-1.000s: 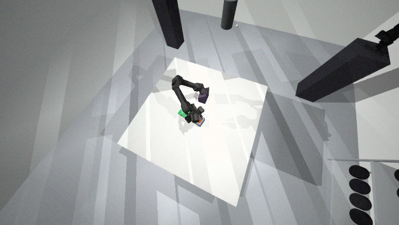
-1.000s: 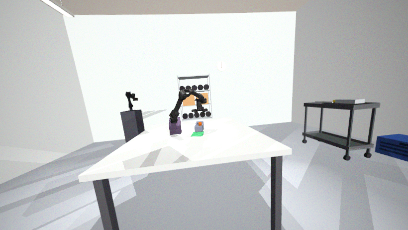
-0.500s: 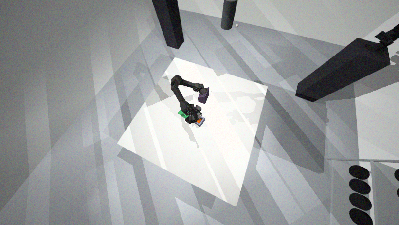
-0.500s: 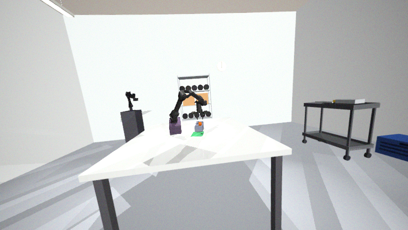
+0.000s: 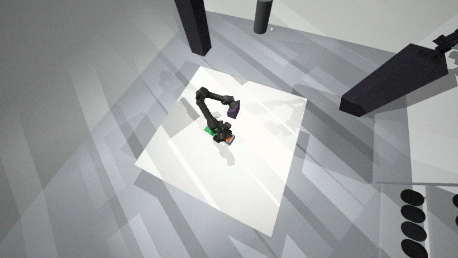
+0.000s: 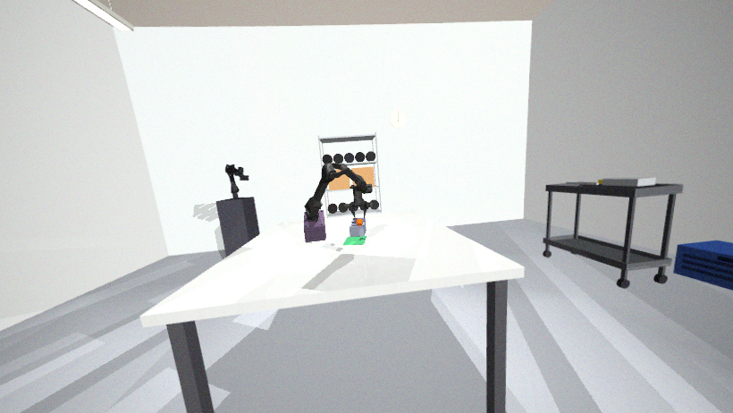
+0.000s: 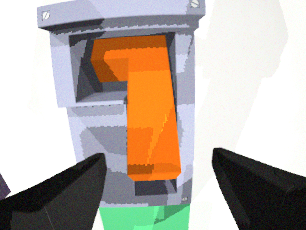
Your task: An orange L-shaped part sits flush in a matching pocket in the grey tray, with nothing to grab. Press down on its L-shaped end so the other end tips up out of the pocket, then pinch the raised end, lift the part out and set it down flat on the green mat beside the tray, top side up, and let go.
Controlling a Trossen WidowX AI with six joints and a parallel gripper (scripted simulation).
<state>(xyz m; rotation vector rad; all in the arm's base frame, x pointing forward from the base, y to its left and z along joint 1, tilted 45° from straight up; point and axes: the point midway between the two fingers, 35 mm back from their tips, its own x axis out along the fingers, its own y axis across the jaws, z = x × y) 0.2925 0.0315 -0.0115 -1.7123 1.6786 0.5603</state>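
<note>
My gripper tip is 10 mm past the orange L-shaped part, 40 mm to the right of it and 60 mm above it. The rest, counted from my gripper tip: green mat 40 mm behind, 140 mm to the right, 110 mm below.
</note>
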